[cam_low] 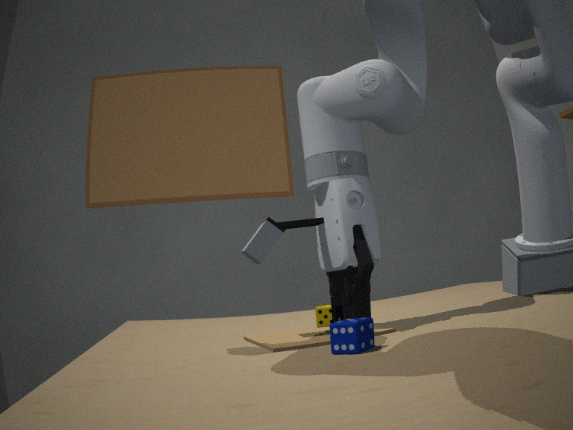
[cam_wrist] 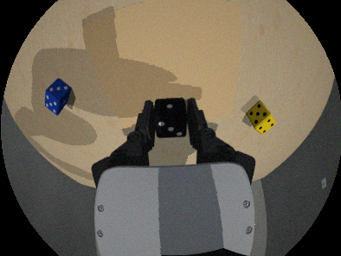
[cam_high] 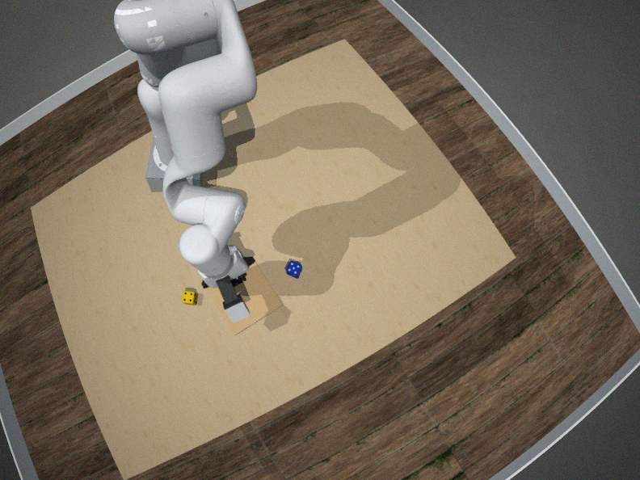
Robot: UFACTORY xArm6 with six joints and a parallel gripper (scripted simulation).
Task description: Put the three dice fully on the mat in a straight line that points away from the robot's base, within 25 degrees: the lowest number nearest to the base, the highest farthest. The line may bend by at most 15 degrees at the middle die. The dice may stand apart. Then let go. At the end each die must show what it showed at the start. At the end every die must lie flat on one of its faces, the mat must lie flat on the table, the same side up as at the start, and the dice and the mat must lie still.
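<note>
Right now my hand is 10 mm above the black die. From my hand the other things lie so: thin tan mat 50 mm ahead, 10 mm to the left, 20 mm below; then blue die 30 mm ahead, 150 mm to the left, 10 mm below; then yellow die 10 mm ahead, 120 mm to the right, 10 mm below.
</note>
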